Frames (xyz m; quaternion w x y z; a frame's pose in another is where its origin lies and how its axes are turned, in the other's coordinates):
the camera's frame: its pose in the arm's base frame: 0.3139 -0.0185 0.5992 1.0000 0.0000 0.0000 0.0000
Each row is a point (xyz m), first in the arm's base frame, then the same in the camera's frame.
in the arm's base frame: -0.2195 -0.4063 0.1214
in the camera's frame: -0.5334 -0.3878 -0.4778
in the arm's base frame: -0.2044 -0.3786 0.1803
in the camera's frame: -0.5183 -0.3601 -0.4189
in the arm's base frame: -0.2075 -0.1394 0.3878
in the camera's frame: -0.5214 -0.1209 -0.2114
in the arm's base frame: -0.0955 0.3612 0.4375
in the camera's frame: -0.4094 0.3797 -0.1617
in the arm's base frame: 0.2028 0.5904 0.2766
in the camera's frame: -0.1111 0.6089 -0.3226
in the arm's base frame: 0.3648 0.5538 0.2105
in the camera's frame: 0.0509 0.5723 -0.3887
